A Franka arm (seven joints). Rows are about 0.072 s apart.
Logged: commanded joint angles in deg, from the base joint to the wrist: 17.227 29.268 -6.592 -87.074 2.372 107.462 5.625; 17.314 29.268 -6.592 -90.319 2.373 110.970 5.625; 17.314 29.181 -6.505 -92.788 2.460 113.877 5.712; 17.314 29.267 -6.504 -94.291 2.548 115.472 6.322; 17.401 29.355 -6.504 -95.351 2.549 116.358 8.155; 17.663 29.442 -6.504 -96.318 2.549 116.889 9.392; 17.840 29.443 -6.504 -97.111 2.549 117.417 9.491; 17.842 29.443 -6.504 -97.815 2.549 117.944 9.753; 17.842 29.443 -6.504 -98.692 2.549 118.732 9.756; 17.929 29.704 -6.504 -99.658 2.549 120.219 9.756; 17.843 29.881 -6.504 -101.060 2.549 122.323 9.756; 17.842 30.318 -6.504 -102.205 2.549 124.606 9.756; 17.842 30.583 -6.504 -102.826 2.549 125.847 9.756; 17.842 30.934 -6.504 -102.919 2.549 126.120 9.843; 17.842 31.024 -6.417 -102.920 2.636 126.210 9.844; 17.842 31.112 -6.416 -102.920 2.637 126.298 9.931; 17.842 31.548 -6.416 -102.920 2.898 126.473 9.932
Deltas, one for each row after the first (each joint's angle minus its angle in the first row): 0.087 0.000 0.000 -3.245 0.001 3.508 0.000; 0.087 -0.087 0.087 -5.714 0.088 6.415 0.087; 0.087 -0.001 0.088 -7.217 0.176 8.010 0.697; 0.174 0.087 0.088 -8.277 0.177 8.896 2.530; 0.436 0.174 0.088 -9.244 0.177 9.427 3.767; 0.613 0.175 0.088 -10.037 0.177 9.955 3.866; 0.615 0.175 0.088 -10.741 0.177 10.482 4.128; 0.615 0.175 0.088 -11.618 0.177 11.270 4.131; 0.702 0.436 0.088 -12.584 0.177 12.757 4.131; 0.616 0.613 0.088 -13.986 0.177 14.861 4.131; 0.615 1.050 0.088 -15.131 0.177 17.144 4.131; 0.615 1.315 0.088 -15.752 0.177 18.385 4.131; 0.615 1.666 0.088 -15.845 0.177 18.658 4.218; 0.615 1.756 0.175 -15.846 0.264 18.748 4.219; 0.615 1.844 0.176 -15.846 0.265 18.836 4.306; 0.615 2.280 0.176 -15.846 0.526 19.011 4.307
